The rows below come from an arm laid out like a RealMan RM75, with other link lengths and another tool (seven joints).
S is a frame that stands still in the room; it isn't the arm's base.
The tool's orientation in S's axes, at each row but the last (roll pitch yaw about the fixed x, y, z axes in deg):
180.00 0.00 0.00
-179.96 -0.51 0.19
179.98 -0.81 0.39
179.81 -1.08 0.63
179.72 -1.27 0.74
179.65 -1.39 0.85
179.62 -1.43 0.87
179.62 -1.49 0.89
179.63 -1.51 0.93
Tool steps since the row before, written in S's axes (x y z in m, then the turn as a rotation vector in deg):
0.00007 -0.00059 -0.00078 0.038 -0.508 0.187
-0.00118 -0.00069 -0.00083 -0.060 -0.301 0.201
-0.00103 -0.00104 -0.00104 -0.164 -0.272 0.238
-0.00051 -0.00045 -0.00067 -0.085 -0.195 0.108
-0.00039 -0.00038 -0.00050 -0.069 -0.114 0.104
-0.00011 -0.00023 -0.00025 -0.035 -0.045 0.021
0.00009 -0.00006 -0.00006 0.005 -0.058 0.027
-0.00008 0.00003 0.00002 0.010 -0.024 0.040
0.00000 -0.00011 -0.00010 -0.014 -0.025 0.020
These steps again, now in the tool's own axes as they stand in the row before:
0.00007 0.00059 0.00078 0.038 0.508 -0.187
-0.00119 0.00069 0.00082 -0.059 0.301 -0.202
-0.00105 0.00103 0.00103 -0.162 0.271 -0.240
-0.00053 0.00044 0.00066 -0.085 0.194 -0.109
-0.00041 0.00037 0.00049 -0.068 0.114 -0.105
-0.00012 0.00023 0.00025 -0.035 0.045 -0.022
0.00009 0.00006 0.00006 0.005 0.058 -0.027
-0.00008 -0.00003 -0.00002 0.011 0.024 -0.040
0.00000 0.00011 0.00010 -0.014 0.025 -0.020

